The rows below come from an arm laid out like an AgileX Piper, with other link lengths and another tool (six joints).
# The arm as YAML. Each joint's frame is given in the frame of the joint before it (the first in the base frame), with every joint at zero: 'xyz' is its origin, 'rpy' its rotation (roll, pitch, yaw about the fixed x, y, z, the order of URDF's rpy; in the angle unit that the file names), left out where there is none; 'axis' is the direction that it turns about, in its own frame. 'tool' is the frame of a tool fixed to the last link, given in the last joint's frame.
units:
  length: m
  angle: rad
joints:
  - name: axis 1
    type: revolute
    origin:
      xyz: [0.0, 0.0, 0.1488]
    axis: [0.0, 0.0, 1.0]
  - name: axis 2
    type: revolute
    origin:
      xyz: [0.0, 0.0, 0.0]
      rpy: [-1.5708, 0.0, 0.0]
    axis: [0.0, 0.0, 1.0]
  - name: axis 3
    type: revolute
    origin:
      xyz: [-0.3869, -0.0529, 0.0]
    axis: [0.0, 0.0, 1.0]
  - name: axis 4
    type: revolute
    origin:
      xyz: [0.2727, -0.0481, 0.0]
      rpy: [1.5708, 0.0, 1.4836]
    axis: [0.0, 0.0, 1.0]
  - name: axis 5
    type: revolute
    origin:
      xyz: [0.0, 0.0, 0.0]
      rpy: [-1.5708, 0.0, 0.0]
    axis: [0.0, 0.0, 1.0]
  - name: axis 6
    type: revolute
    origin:
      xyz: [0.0, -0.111, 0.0]
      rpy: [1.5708, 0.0, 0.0]
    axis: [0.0, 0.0, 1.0]
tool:
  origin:
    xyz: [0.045, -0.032, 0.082]
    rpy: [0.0, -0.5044, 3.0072]
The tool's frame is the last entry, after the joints.
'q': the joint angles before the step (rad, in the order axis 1, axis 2, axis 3, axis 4, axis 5, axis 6). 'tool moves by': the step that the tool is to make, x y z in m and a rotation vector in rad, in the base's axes. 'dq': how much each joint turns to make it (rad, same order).
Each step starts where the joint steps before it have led.
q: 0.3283 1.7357 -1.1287 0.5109 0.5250 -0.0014
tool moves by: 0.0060 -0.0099 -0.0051 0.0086 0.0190 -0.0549
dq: -0.0291 0.0132 -0.0005 -0.0003 -0.0051 0.0293
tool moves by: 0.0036 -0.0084 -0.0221 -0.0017 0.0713 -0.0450
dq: -0.0273 0.0511 0.0005 0.0025 0.0126 0.0260
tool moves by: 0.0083 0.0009 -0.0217 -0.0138 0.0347 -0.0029
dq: -0.0012 0.0598 -0.0139 -0.0004 -0.0094 -0.0022
